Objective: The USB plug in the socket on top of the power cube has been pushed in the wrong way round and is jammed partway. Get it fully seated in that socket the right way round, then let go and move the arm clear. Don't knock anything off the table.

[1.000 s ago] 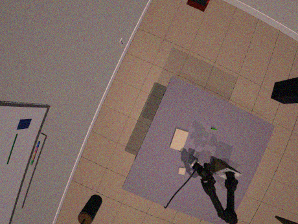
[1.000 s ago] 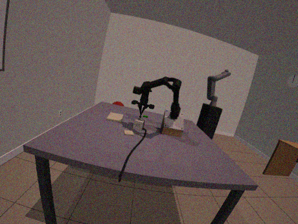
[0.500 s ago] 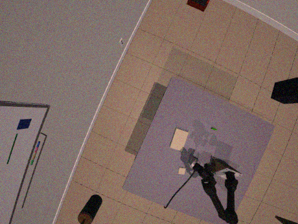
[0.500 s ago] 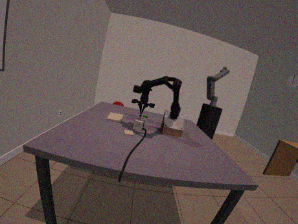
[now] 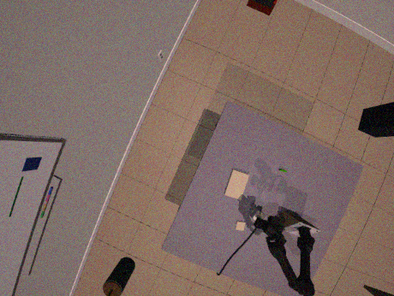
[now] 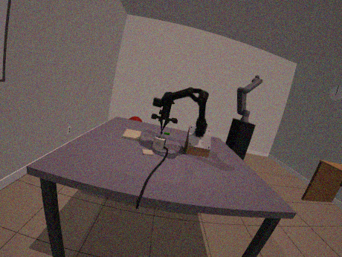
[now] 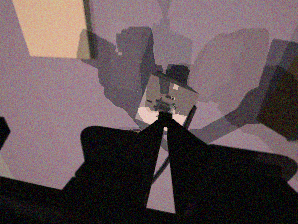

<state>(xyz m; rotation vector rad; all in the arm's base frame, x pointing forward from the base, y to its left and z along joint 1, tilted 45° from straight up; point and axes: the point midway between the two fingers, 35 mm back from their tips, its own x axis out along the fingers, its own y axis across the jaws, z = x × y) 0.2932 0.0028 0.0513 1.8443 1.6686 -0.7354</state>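
My gripper tip is 2 cm above the USB plug. From my gripper tip the other things lie so: tan slab 22 cm ahead, 16 cm to the right, 13 cm below; then USB socket 7 cm below, 1 cm to the left; then tan tile 14 cm to the left, 13 cm below, 8 cm ahead.
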